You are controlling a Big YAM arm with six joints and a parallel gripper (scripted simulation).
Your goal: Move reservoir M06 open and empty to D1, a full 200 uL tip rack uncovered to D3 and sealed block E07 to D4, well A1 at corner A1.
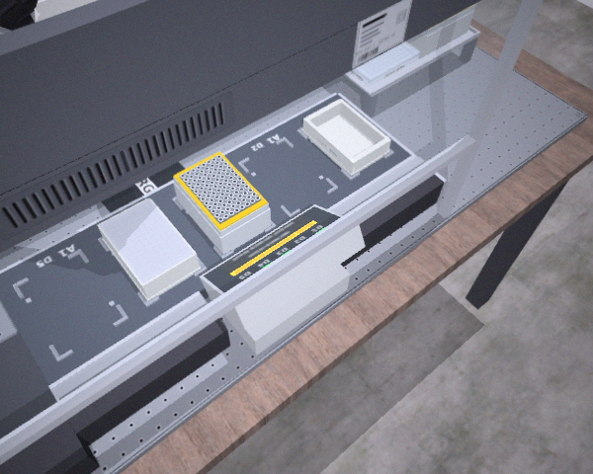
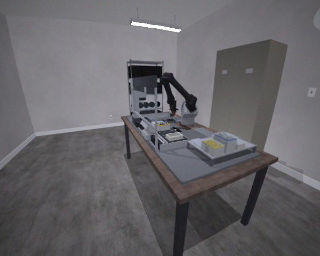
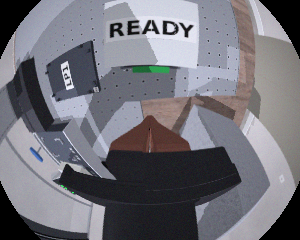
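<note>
Right now the green ready key is 60 mm to the right of my hand and 10 mm below it. From my hand the other things lie so: sealed deep-well block: 290 mm ahead, 250 mm to the left, 10 mm below; then white one-well reservoir: 260 mm ahead, 620 mm to the left, 20 mm below; then yellow tip rack: 270 mm ahead, 360 mm to the left, 10 mm above.
</note>
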